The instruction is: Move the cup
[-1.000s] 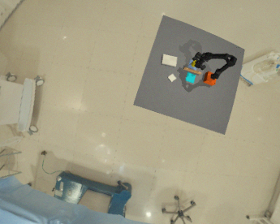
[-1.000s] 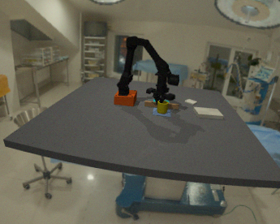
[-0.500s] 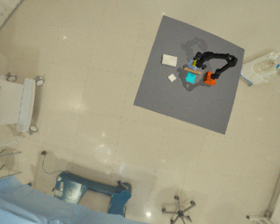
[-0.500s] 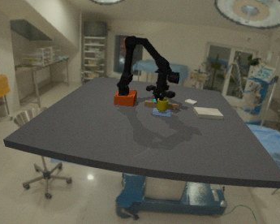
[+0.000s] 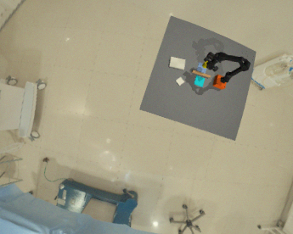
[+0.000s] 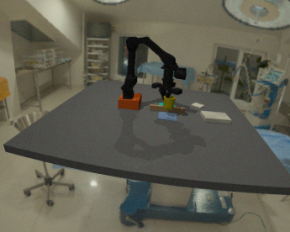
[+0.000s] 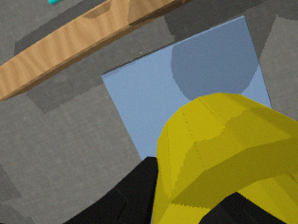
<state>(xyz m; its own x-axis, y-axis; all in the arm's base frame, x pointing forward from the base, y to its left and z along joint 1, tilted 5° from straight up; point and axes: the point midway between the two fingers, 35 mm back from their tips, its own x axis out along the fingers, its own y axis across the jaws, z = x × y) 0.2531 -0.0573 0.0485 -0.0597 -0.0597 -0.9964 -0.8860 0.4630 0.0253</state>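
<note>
My gripper tip is 1 cm short of the cyan pad, 16 cm to the right of it and 10 cm above it. Round my gripper tip: yellow cup: 2 cm ahead, 2 cm to the right; green marble: 3 cm ahead, 3 cm to the right, 2 cm below; light blue pad: 3 cm ahead, 1 cm to the right, 10 cm below.
</note>
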